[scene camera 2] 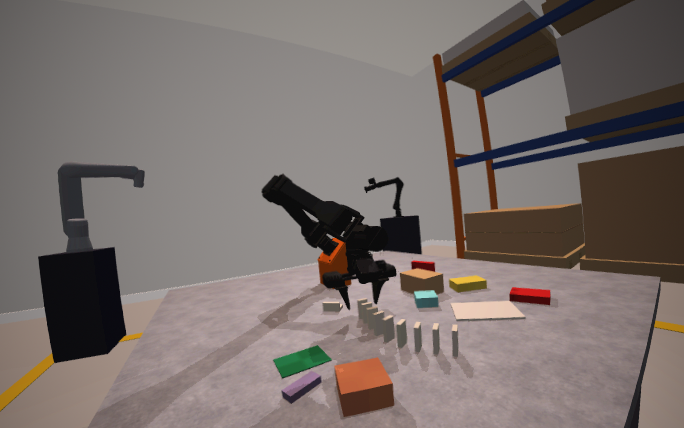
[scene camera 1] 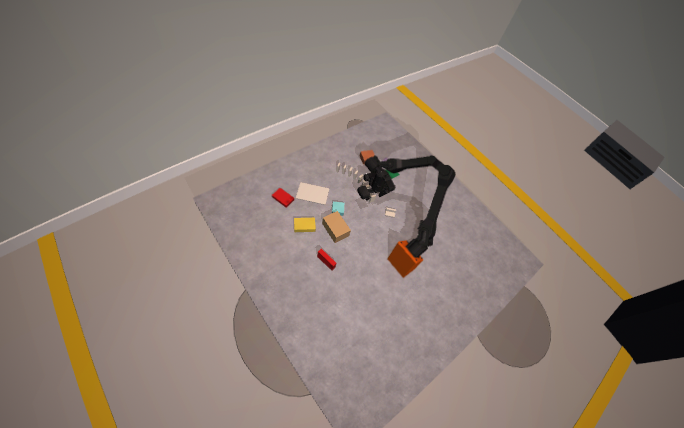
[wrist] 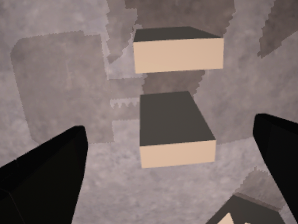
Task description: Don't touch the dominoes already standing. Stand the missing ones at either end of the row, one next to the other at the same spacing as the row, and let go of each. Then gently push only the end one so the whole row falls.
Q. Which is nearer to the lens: the tan box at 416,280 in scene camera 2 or the cream sheet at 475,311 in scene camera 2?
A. The cream sheet.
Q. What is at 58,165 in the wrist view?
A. My gripper.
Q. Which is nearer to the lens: the green tile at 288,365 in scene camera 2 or the cream sheet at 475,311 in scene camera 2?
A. The green tile.
